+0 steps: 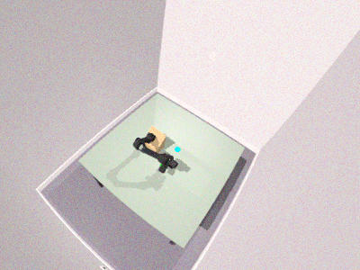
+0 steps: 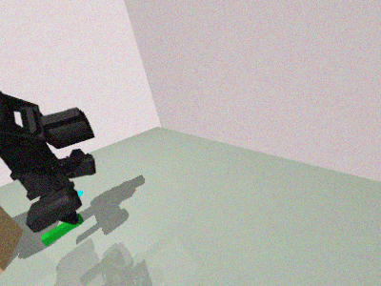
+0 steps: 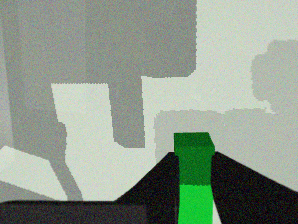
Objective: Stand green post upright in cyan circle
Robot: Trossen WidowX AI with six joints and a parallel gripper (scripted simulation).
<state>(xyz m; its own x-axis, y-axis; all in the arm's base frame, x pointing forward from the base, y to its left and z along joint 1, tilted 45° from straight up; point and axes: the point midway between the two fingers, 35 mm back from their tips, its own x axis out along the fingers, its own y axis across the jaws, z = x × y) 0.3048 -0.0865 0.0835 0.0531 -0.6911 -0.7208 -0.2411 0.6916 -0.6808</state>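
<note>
Right now my gripper tip is 27 cm to the right of the cyan circle, 8 cm past it and 7 cm above it. From my gripper tip the other things lie so: green post: 2 cm behind, 1 cm to the right.
</note>
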